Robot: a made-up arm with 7 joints. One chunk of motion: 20 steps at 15 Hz.
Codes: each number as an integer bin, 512 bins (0 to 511) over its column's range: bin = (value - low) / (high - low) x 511, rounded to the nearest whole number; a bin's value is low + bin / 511 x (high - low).
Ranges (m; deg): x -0.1..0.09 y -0.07..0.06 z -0.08..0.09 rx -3..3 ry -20..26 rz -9..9
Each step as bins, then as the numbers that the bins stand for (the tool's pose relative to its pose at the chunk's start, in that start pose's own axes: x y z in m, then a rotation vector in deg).
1 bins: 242 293 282 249 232 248
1 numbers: -0.0100 0.0045 0.0138 -0.08 0.88 -0.26
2 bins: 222 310 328 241 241 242
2 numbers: -0.0175 0.0089 0.0291 -0.17 1.69 -0.48
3 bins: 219 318 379 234 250 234
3 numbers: -0.0186 0.0109 0.0461 -0.25 2.50 -0.76
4 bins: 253 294 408 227 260 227
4 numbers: -0.0059 0.0048 0.0557 -0.33 3.41 -1.00
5 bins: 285 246 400 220 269 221
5 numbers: 0.0060 -0.0074 0.0531 -0.42 4.22 -1.22
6 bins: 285 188 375 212 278 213
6 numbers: 0.0060 -0.0222 0.0448 -0.51 5.03 -1.50
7 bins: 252 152 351 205 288 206
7 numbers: -0.0063 -0.0313 0.0368 -0.59 5.93 -1.74
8 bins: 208 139 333 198 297 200
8 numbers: -0.0227 -0.0346 0.0308 -0.68 6.74 -1.95
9 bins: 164 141 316 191 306 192
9 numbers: -0.0390 -0.0341 0.0251 -0.76 7.55 -2.24
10 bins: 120 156 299 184 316 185
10 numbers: -0.0554 -0.0303 0.0195 -0.84 8.45 -2.48
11 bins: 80 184 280 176 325 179
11 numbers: -0.0703 -0.0232 0.0132 -0.93 9.26 -2.69
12 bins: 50 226 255 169 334 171
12 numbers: -0.0814 -0.0125 0.0048 -1.02 10.07 -2.98
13 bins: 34 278 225 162 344 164
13 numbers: -0.0874 0.0007 -0.0051 -1.10 10.97 -3.22
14 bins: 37 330 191 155 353 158
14 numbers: -0.0862 0.0140 -0.0165 -1.18 11.78 -3.43
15 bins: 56 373 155 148 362 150
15 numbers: -0.0792 0.0249 -0.0284 -1.26 12.59 -3.72
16 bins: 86 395 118 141 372 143
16 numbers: -0.0680 0.0305 -0.0407 -1.34 13.49 -3.96
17 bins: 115 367 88 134 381 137
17 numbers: -0.0572 0.0234 -0.0507 -1.43 14.30 -4.17
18 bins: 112 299 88 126 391 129
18 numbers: -0.0584 0.0061 -0.0507 -1.52 15.20 -4.46
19 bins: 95 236 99 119 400 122
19 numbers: -0.0647 -0.0100 -0.0471 -1.60 16.01 -4.70
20 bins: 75 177 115 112 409 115
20 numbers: -0.0721 -0.0250 -0.0417 -1.68 16.82 -4.95
